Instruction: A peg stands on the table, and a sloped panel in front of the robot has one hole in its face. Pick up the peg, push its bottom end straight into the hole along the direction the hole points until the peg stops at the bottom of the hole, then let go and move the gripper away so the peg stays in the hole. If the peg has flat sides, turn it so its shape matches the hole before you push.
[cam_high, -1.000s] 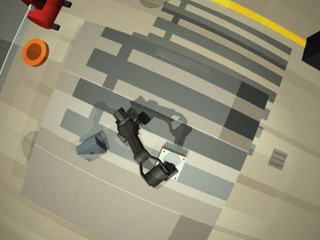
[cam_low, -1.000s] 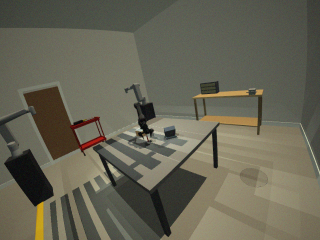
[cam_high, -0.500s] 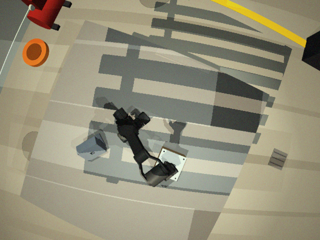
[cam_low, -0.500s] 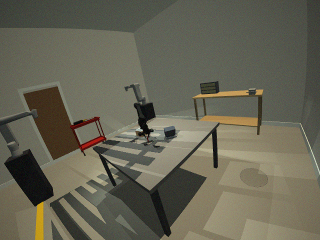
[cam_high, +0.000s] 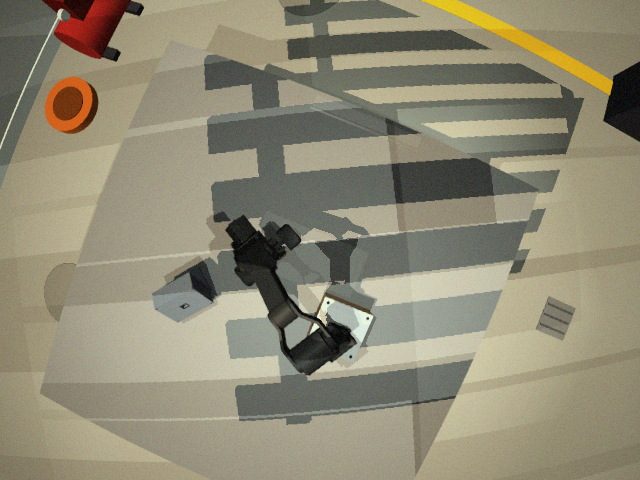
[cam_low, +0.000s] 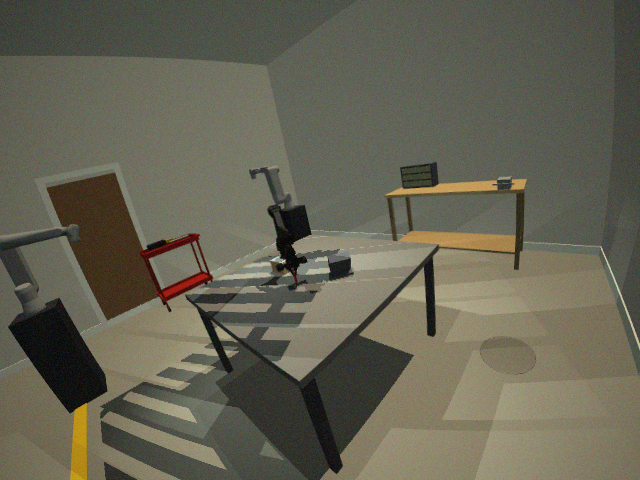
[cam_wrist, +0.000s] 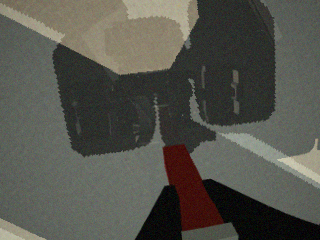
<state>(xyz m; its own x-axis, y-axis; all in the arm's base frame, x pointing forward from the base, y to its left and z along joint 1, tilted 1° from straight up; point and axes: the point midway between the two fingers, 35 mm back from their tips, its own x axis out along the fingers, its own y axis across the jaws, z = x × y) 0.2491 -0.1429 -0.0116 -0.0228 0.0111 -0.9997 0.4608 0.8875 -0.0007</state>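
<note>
Now: the grey sloped panel 21 cm to the left of my gripper tip, 19 cm ahead of it and 3 cm above it. Also, from my gripper tip: red square peg: 2 cm above.
</note>
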